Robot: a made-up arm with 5 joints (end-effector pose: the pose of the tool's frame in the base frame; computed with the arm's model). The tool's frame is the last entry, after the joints. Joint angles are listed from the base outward.
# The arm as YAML. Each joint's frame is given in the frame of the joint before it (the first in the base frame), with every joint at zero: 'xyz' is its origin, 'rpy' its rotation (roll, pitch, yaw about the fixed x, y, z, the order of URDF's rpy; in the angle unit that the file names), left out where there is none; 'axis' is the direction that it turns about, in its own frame. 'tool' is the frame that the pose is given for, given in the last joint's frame.
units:
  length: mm
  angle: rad
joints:
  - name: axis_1
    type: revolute
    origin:
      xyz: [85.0, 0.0, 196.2]
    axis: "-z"
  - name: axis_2
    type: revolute
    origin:
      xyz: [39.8, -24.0, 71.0]
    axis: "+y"
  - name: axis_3
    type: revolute
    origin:
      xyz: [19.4, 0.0, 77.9]
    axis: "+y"
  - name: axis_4
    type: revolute
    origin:
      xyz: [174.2, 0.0, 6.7]
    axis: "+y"
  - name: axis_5
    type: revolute
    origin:
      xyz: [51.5, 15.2, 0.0]
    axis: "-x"
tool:
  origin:
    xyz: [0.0, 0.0, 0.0]
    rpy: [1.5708, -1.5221, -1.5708]
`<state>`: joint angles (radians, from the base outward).
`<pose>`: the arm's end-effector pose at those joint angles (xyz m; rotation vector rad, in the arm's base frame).
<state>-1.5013 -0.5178 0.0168 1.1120 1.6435</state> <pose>0.1084 0.2087 0.4045 -0.0669 -1.4305 2.7508</pose>
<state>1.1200 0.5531 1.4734 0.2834 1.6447</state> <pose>0.0735 0.0035 0.1259 0.7290 0.1575 0.4540</pose>
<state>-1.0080 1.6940 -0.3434 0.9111 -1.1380</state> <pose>0.1599 0.1023 0.0302 -0.6157 0.3154 -0.1715</pose>
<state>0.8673 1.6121 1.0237 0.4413 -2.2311</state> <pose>0.0241 0.0581 0.1510 1.3927 -1.6326 2.2890</pose>
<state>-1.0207 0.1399 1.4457 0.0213 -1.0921</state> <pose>0.1302 0.0569 0.1159 -0.0319 0.0170 -0.1201</pose>
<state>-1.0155 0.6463 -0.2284 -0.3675 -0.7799</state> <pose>0.2588 0.2635 0.2505 1.2130 -0.9197 0.1494</pose>
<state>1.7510 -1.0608 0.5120 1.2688 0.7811</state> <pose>0.0467 -0.1609 0.3848 -0.8392 -0.2866 -0.9543</pose>
